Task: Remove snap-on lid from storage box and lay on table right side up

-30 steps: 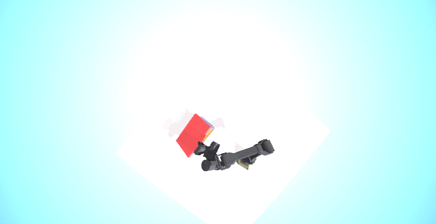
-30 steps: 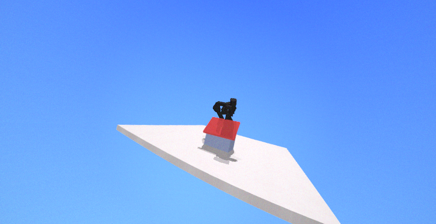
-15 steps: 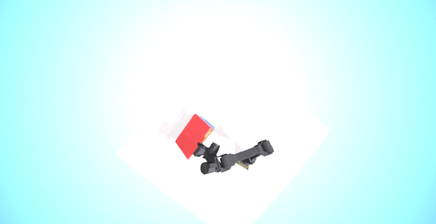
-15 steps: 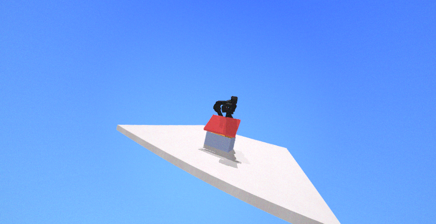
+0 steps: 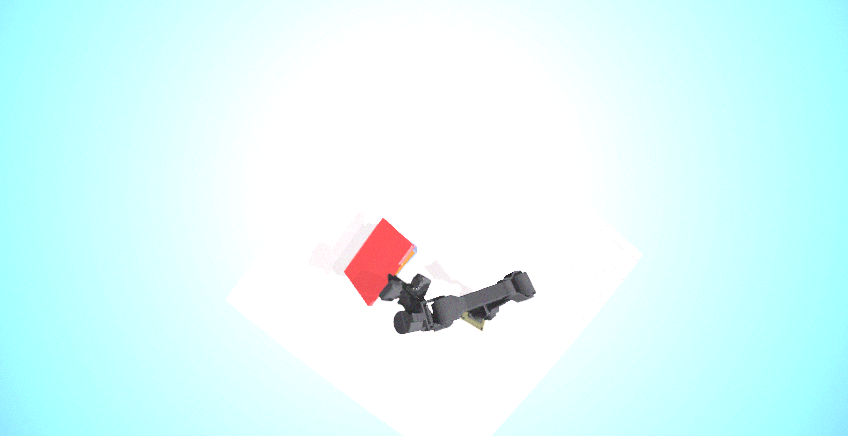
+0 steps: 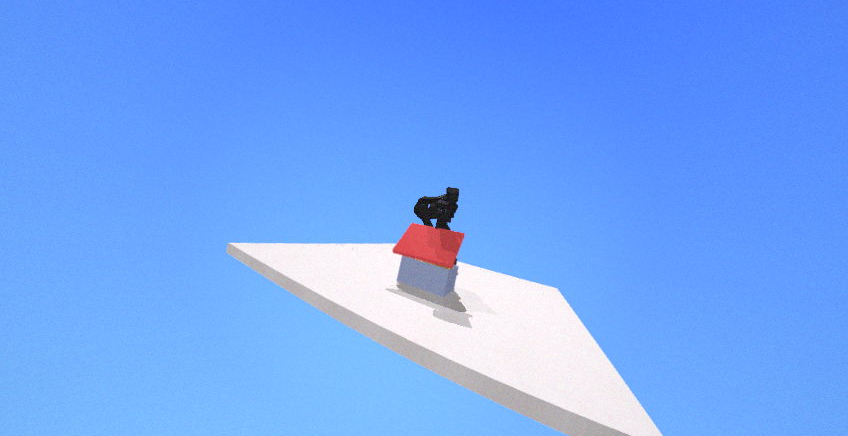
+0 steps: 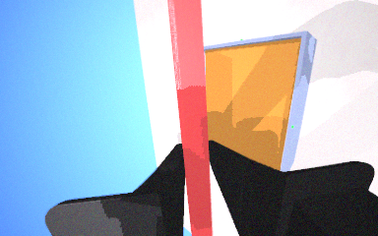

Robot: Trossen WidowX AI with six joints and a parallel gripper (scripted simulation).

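My gripper tip is now 6 cm short of the red lid and 5 cm above it. Also, from my gripper tip: storage box: 3 cm ahead, 1 cm to the left, 18 cm below.
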